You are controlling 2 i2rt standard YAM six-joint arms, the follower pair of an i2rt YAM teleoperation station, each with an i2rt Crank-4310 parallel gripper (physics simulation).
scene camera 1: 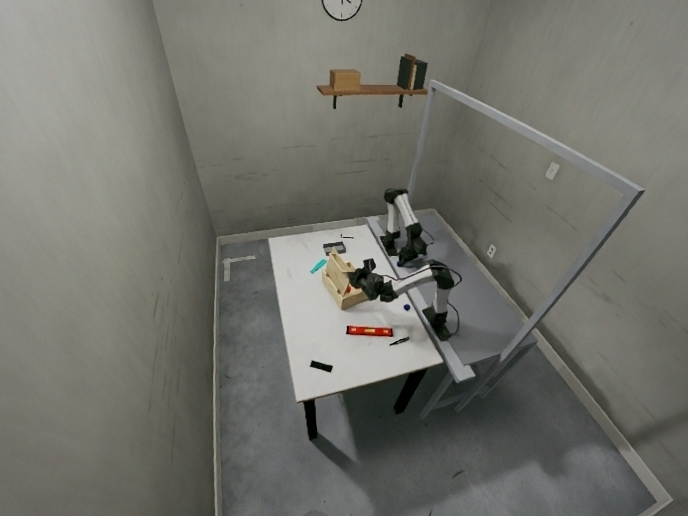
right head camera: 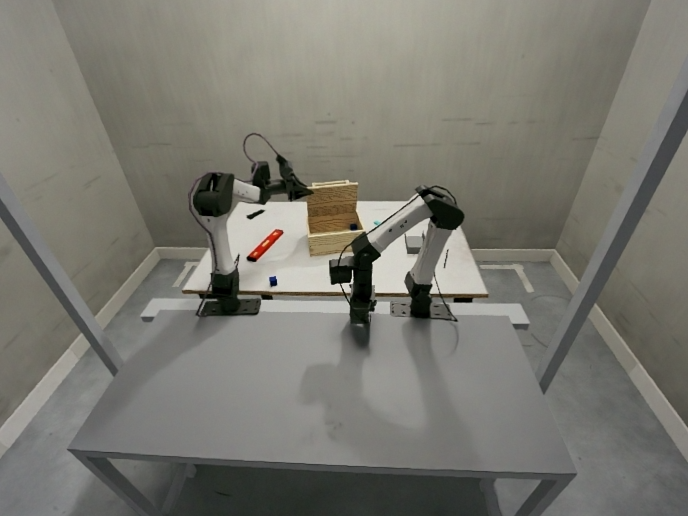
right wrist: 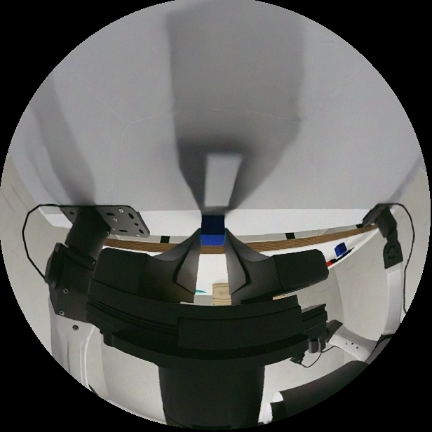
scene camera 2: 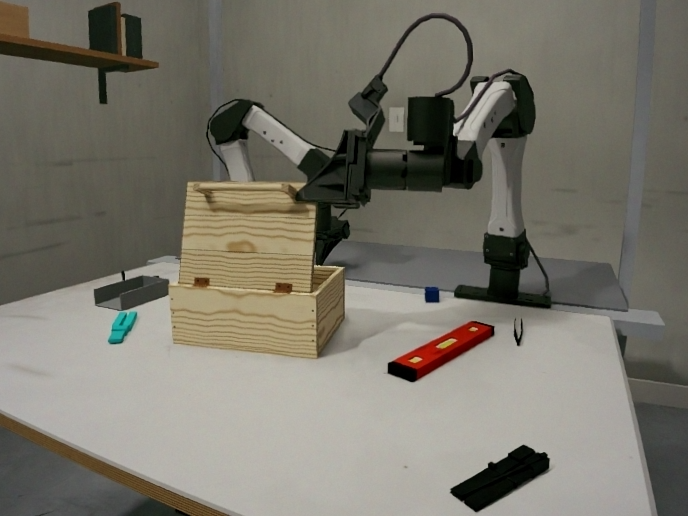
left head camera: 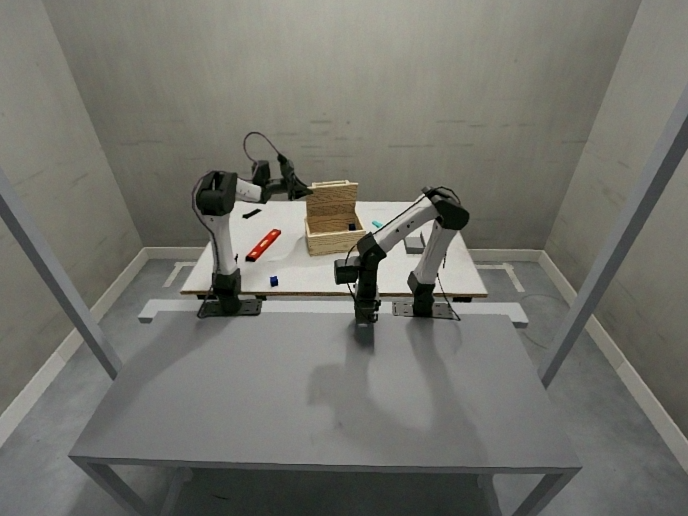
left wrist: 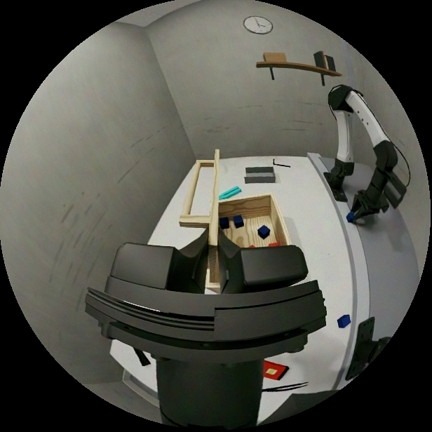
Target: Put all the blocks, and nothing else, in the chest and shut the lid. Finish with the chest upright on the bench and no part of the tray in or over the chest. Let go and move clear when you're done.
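Seen in the pictures: left gripper, fingertip midpoint: point(scene camera 1: 348, 272) point(right head camera: 313, 191) point(scene camera 2: 296, 197) point(left head camera: 313, 191); right gripper, fingertip midpoint: point(scene camera 1: 400, 264); left arm's base, origin of the base link: point(scene camera 1: 436, 323) point(right head camera: 231, 308) point(scene camera 2: 502, 298) point(left head camera: 232, 309); right arm's base, origin of the base link: point(scene camera 1: 388, 246) point(right head camera: 419, 311) point(left head camera: 421, 311).
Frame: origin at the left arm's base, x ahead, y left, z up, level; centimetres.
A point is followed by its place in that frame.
Note:
The wooden chest point(left head camera: 335, 243) @(x 29.2, y -35.8, z 6.2 cm) point(right head camera: 333, 244) @(x 29.0, y -35.0, z 5.9 cm) point(scene camera 2: 244, 319) @(x 47.0, y -33.3, z 6.3 cm) stands upright on the bench with its lid point(left head camera: 331, 200) @(x 43.1, y -34.7, z 18.3 cm) point(scene camera 2: 247, 233) @(x 43.8, y -34.3, z 18.4 cm) raised. My left gripper point(scene camera 2: 305, 195) @(x 40.9, y -27.6, z 23.6 cm) point(left wrist: 213, 229) is shut on the lid's edge. Inside the chest, the left wrist view shows three blue blocks point(left wrist: 264, 231) point(left wrist: 238, 221) point(left wrist: 224, 223) and red pieces point(left wrist: 273, 245), partly hidden by the fingers. My right gripper point(right wrist: 212, 229) is shut on a blue block point(right wrist: 213, 231) point(left wrist: 351, 217), low over the pale rail at the bench's near edge. Another blue block point(left head camera: 273, 281) @(x 10.0, y -13.2, z 3.5 cm) point(scene camera 2: 431, 294) @(x 12.5, y -12.9, z 3.0 cm) point(left wrist: 343, 321) lies on the bench near the left arm's base.
A red level point(left head camera: 263, 244) @(x 35.6, y -5.6, z 2.5 cm) point(scene camera 2: 441, 351) @(x 39.9, y -5.9, z 2.8 cm) and tweezers point(scene camera 2: 517, 332) @(x 26.8, y 3.9, z 2.1 cm) lie beside the chest. A black tool point(scene camera 2: 501, 477) @(x 65.1, y 4.3, z 2.1 cm) lies at a bench corner. A teal clip point(scene camera 2: 122, 327) @(x 49.2, y -55.8, z 2.4 cm) and a grey tray point(scene camera 2: 131, 292) @(x 37.7, y -65.1, z 4.3 cm) point(left wrist: 259, 175) are on the chest's other side. A hex key point(left wrist: 281, 164) lies beyond the tray.

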